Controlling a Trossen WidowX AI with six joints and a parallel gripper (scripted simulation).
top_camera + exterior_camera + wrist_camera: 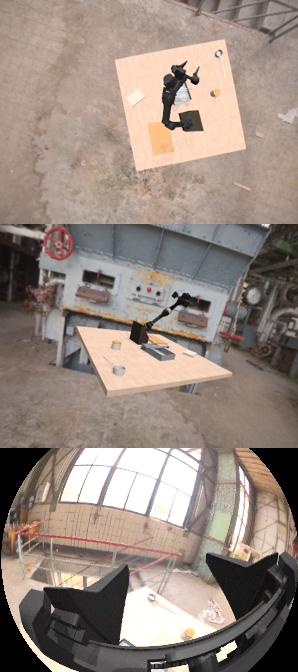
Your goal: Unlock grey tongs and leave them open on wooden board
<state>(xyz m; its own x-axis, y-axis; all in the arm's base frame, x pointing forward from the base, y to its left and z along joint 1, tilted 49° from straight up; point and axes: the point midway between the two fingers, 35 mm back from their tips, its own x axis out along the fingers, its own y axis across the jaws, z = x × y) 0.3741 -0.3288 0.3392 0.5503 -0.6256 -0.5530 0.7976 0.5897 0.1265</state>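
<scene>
My gripper tip is now 55 cm above the grey roasting tin, 6 cm past it and 4 cm to the left of it. From my gripper tip the other things lie so: pale pad (57 cm below, 44 cm to the left, 1 cm ahead); wooden board (57 cm below, 52 cm behind, 31 cm to the left).
</scene>
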